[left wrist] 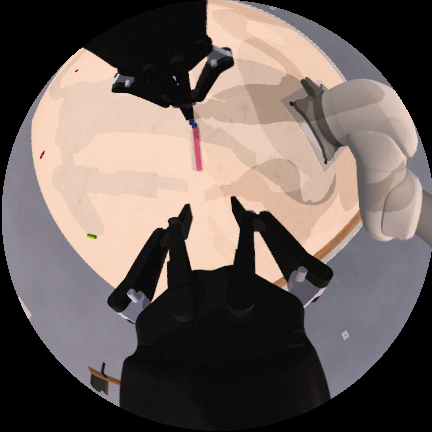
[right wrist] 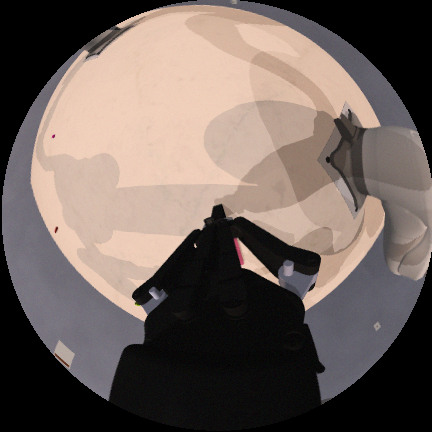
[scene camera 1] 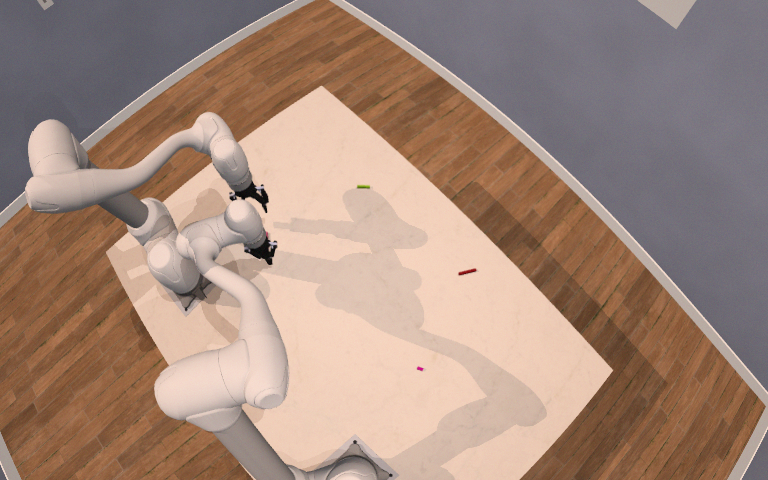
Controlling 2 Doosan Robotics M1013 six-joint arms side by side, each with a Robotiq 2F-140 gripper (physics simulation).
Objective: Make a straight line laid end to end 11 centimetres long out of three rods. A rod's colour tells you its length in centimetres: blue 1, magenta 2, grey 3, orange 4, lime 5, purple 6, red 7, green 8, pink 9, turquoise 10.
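Frame: origin at the left arm's base, x left, y back, z up, level; centimetres.
Seen in the pictures: left gripper, between the fingertips: (left wrist: 210, 206); right gripper, between the fingertips: (left wrist: 189, 113) (right wrist: 219, 211) (scene camera 1: 270, 261); left arm's base, origin of its link: (left wrist: 326, 119) (right wrist: 357, 160) (scene camera 1: 188, 279).
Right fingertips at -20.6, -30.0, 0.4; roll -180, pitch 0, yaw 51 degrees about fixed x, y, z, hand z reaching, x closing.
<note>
Offsets run from my right fingertips to a thing's middle, as dx, dy, dz.
A pink rod @[+6.7, -4.2, +0.1] (scene camera 1: 267, 233) (left wrist: 197, 149) (right wrist: 239, 251) lies on the table, partly hidden by the right gripper in the scene and right wrist views. In the left wrist view, one blue rod @[+2.7, -1.2, +0.1] (left wrist: 194, 125) sits at its upper end and another blue rod @[+1.6, -0.9, +0.1] (left wrist: 191, 121) sits just beyond, roughly in line; any small gaps or slight angle are too small to judge. My right gripper (scene camera 1: 270, 262) (left wrist: 189, 113) (right wrist: 219, 211) is shut and empty, its tips at the outer blue rod. My left gripper (scene camera 1: 260, 200) (left wrist: 210, 206) is open and empty, above the table past the pink rod's other end.
A lime rod @[-4.4, -47.4, +0.1] (scene camera 1: 363, 186) (left wrist: 92, 236) lies at the upper middle of the scene view. A red rod @[-57.6, -47.9, +0.1] (scene camera 1: 467, 272) (left wrist: 42, 155) (right wrist: 56, 229) lies at the right, a magenta rod @[-68.4, -8.5, +0.1] (scene camera 1: 420, 369) (left wrist: 76, 70) (right wrist: 53, 136) lower down. The two arms stand close together.
</note>
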